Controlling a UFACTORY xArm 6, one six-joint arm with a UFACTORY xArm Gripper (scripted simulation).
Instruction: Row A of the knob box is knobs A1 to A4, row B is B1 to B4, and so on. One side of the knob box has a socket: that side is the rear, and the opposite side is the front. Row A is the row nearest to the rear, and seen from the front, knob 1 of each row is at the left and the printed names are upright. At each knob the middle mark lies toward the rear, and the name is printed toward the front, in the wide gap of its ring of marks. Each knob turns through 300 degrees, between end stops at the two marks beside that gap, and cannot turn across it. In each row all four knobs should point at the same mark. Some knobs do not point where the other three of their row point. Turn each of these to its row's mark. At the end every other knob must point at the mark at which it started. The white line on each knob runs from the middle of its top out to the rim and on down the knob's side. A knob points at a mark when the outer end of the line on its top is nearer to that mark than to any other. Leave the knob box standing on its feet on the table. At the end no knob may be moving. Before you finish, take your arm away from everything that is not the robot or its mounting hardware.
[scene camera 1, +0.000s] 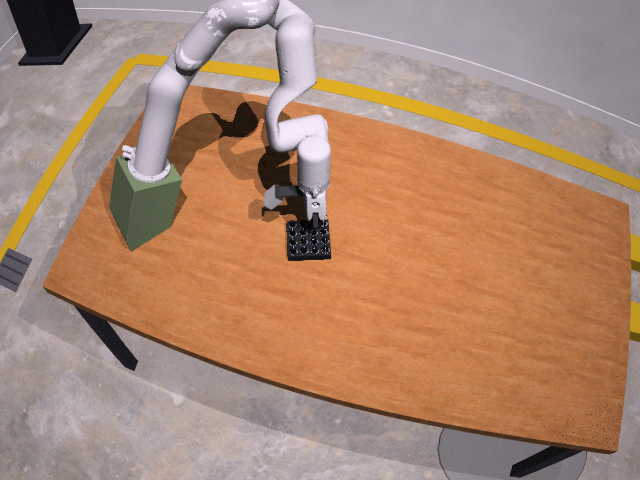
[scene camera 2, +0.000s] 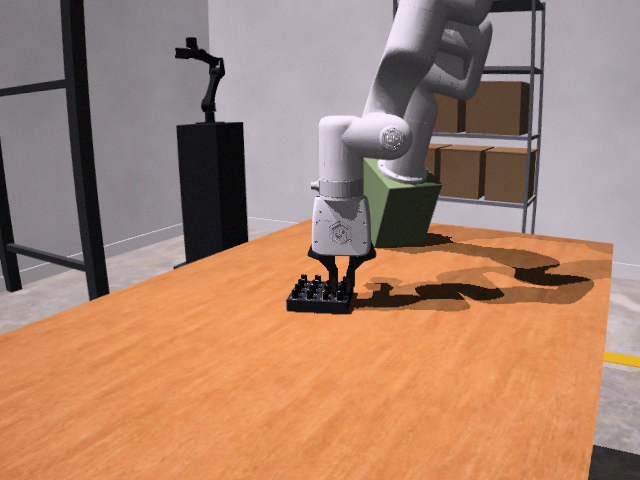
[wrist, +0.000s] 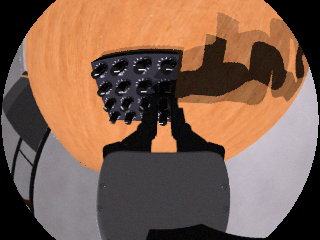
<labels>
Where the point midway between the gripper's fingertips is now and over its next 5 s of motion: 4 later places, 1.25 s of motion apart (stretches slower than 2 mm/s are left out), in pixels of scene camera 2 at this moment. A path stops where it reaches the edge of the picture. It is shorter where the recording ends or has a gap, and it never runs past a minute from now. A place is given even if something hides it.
My gripper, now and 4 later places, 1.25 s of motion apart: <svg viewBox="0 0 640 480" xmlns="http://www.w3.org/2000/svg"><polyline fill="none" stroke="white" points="342,290 341,271 341,269 341,266 341,263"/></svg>
</labels>
